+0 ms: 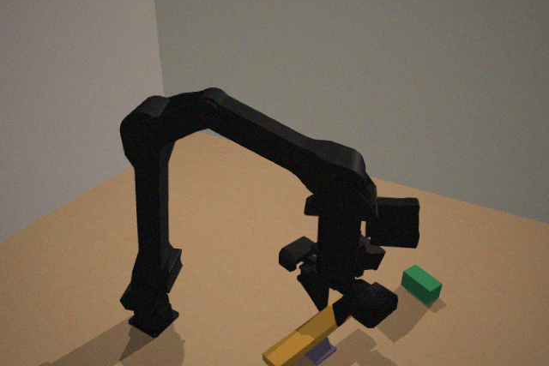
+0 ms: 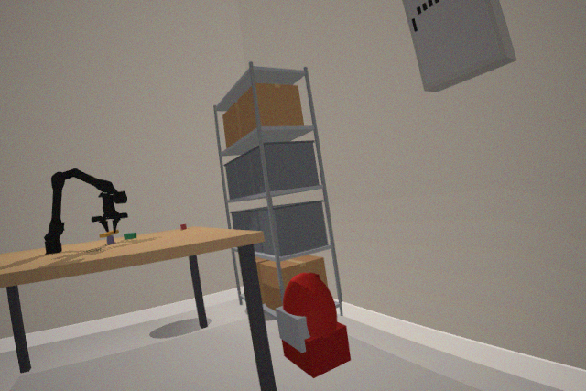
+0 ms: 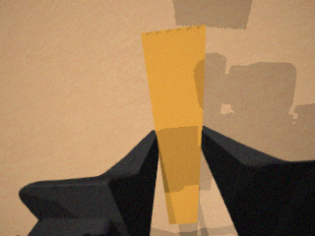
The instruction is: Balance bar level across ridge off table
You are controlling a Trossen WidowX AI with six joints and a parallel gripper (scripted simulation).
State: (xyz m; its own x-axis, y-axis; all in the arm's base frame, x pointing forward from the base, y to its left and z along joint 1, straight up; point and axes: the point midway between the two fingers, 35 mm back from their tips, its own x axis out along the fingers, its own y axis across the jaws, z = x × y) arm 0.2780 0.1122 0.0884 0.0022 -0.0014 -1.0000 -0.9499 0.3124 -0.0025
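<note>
The yellow bar lies 1 cm behind my gripper tip and 3 cm to the right of it. Also, from my gripper tip: green block (10 cm ahead, 18 cm to the left, 4 cm below); then red block (46 cm ahead, 39 cm to the left, 4 cm below).
</note>
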